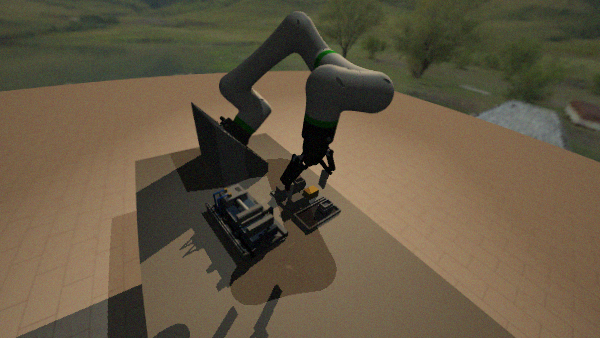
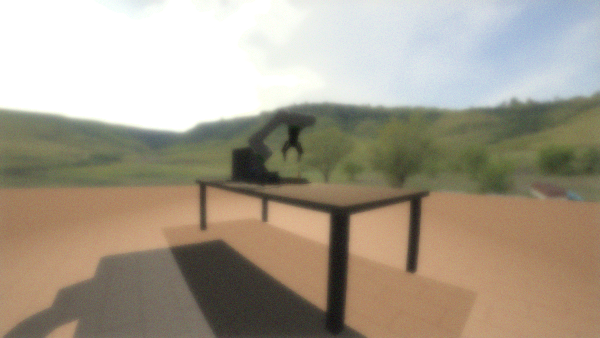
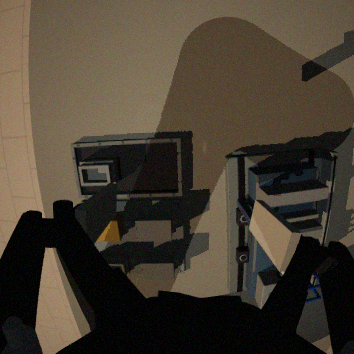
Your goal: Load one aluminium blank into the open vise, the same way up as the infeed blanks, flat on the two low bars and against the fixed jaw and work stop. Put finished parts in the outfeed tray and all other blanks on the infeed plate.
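Pixels of known places: gripper, between the fingertips: (image 1: 305,191) (image 2: 291,161) (image 3: 185,207); arm's base, origin of its link: (image 1: 235,136) (image 2: 254,164).
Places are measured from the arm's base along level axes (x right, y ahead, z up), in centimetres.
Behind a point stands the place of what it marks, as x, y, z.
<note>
My gripper (image 1: 306,181) @[2.7, 55.4, 1.6] (image 2: 292,158) @[2.7, 55.4, 1.6] (image 3: 185,207) @[2.7, 55.4, 1.6] is open and empty, hanging above the infeed area. Below it, a grey blank (image 3: 152,230) @[-3.4, 45.4, -11.8] lies beside an orange block (image 1: 311,191) @[-11.4, 47.0, -11.8] (image 3: 112,231) @[-10.4, 45.8, -11.8], with another grey blank (image 3: 151,272) @[-5.1, 36.2, -11.8] behind. A dark hollowed part (image 1: 299,182) @[-11.9, 38.5, -12.2] sits at the back of this group. The infeed plate (image 3: 180,268) @[0.1, 33.6, -15.4] is mostly in shadow. The outfeed tray (image 3: 180,167) @[2.5, 55.0, -15.0] holds one hollowed part (image 1: 326,205) @[-10.2, 57.2, -12.1] (image 3: 95,175) @[-11.8, 55.7, -13.5] at one end. The vise (image 1: 256,220) @[18.2, 47.0, -10.2] (image 3: 295,194) @[18.4, 51.5, -6.6] stands on the other side; a finger pad partly hides its jaws, and I cannot tell whether a blank lies inside.
The dark upright panel (image 1: 220,145) @[14.9, 15.8, 6.2] stands near the arm's base, behind the vise. Blue and yellow fittings show at the vise's rear end. The table (image 1: 380,290) @[2.1, 91.6, -16.2] (image 2: 350,192) @[30.9, 124.7, -16.2] carries these things, and its edge runs past the outfeed tray. The arm's shadow crosses the infeed area.
</note>
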